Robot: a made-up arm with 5 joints.
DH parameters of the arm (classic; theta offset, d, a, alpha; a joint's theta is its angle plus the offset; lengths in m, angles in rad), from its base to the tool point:
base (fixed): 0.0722 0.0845 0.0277 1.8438
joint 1: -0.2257 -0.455 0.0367 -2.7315
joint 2: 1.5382 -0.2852 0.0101 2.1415
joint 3: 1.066 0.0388 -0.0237 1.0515
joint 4: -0.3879 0 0.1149 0
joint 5: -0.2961 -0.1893 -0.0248 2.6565
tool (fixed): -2.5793 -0.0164 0 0
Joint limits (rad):
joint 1: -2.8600..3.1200
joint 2: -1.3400..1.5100
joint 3: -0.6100..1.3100
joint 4: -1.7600..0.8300
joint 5: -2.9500..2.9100
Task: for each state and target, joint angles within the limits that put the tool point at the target. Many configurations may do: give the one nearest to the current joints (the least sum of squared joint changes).
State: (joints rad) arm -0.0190 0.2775 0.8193 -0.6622 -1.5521
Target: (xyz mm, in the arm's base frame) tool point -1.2 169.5 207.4
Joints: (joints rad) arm -0.7045 0.4700 1.0373 -1.0253 -1.7197
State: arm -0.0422 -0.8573 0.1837 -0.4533 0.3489
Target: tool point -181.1 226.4 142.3
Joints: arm -0.7132 -0.9872 0.8412 -1.0468 0.5236
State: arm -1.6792 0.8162 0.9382 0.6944 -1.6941
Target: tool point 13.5 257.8 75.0
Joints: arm -2.1084 0.3590 0.6616 -0.0833 -1.7188
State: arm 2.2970 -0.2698 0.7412 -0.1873 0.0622
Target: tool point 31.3 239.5 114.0
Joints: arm 2.8203 -0.1824 0.5257 -0.2924 0.1821
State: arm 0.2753 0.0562 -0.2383 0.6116 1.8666
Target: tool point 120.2 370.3 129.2
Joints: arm 0.3448 0.1480 -0.6079 0.8300 1.9755
